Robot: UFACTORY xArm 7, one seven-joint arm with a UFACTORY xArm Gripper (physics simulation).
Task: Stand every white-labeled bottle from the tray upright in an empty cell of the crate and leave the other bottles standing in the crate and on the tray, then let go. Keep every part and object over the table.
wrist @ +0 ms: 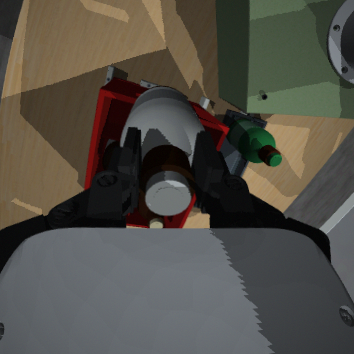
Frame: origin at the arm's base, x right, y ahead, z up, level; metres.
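Seen in the pictures: gripper, between the fingertips: [167,148].
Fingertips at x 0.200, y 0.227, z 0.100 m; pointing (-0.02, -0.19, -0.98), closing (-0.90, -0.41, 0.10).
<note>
Offsets run from my fingertips to a thing's top centre. "spot": to the spot under its first point. Level surfaces: height alone.
My gripper [167,148] is shut on a white-labeled bottle @[dz +0.031, dx -0.010, dy +0.012 m] [162,120] with a brown neck and a pale grey cap. The bottle points its cap toward the camera and its body away, over the red crate @[spot: dz -0.158, dx +0.044, dy +0.090 m] [95,145]. It hides much of the crate's inside, and whether its base touches the crate cannot be told. A dark brown bottle @[dz -0.164, dx -0.009, dy +0.137 m] [110,153] shows partly in the crate, left of the held bottle. A pale cap @[spot: dz -0.165, dx -0.109, dy +0.202 m] [156,223] shows at the crate's near end. A green bottle @[dz -0.167, dx -0.250, dy -0.011 m] [253,141] stands on the dark tray @[spot: dz -0.322, dx -0.274, dy +0.052 m] [232,156], right of the crate.
A large green block [290,60] stands at the upper right, close behind the tray, with a round grey flange [339,45] at its right. The wooden table @[dz -0.327 m] [55,105] extends left of the crate. A table edge runs at the lower right, with grey floor beyond.
</note>
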